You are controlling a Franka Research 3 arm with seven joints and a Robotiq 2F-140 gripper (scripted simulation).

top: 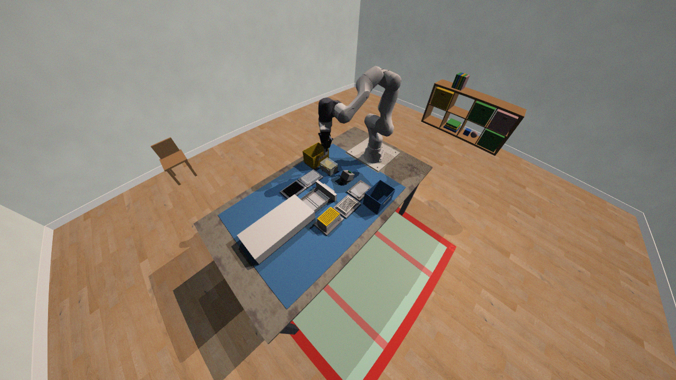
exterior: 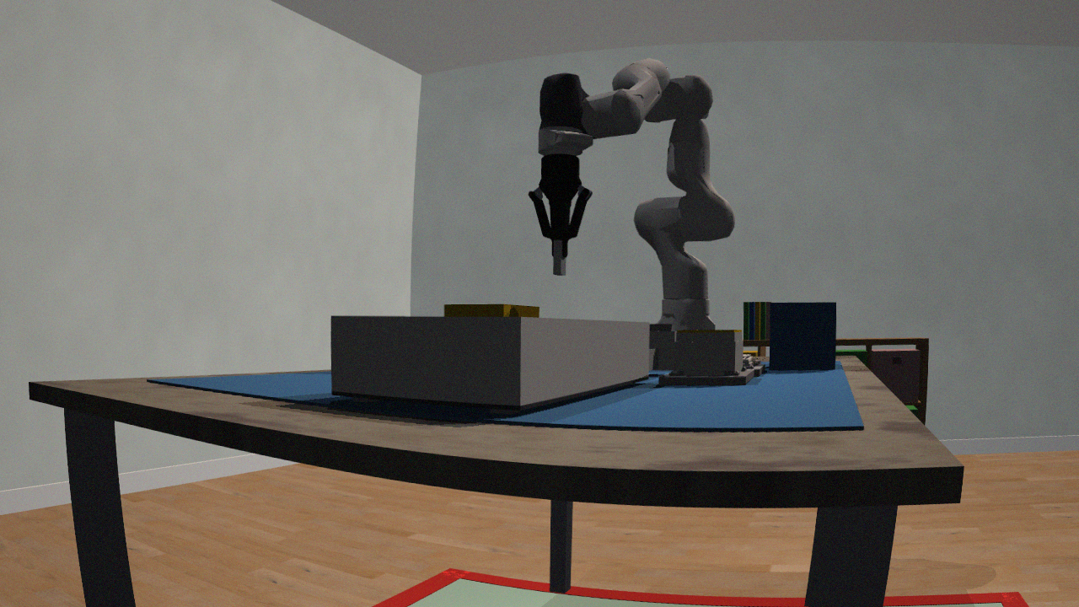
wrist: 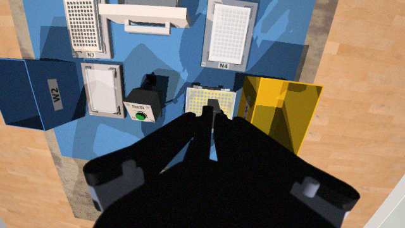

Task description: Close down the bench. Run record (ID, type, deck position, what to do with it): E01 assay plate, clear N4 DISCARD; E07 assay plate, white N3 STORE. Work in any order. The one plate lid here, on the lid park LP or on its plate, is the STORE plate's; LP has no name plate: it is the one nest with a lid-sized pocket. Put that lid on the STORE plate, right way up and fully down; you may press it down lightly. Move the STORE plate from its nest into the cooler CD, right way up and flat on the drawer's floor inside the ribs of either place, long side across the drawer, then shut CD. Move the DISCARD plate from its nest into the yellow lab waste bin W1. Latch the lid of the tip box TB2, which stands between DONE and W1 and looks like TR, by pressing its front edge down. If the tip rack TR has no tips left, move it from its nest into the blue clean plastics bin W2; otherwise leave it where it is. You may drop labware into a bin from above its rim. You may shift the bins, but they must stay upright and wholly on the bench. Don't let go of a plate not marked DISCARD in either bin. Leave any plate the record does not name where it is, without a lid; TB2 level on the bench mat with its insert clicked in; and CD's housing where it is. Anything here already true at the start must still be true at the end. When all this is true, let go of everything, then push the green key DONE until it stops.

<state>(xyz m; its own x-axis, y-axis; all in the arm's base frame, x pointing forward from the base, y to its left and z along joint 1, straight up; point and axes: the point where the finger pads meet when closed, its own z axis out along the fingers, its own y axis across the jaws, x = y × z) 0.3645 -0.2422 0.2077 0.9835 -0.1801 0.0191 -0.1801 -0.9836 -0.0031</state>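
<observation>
My hand is 15 cm above the TB2 lid, 3 cm past it and 1 cm to the right of it. Also, from my hand: yellow bin W1 (17 cm below, 15 cm to the right, 6 cm behind); tip box TB2 (17 cm below, 3 cm behind, 1 cm to the left); yellow insert (16 cm below, 3 cm behind, 1 cm to the left).
</observation>
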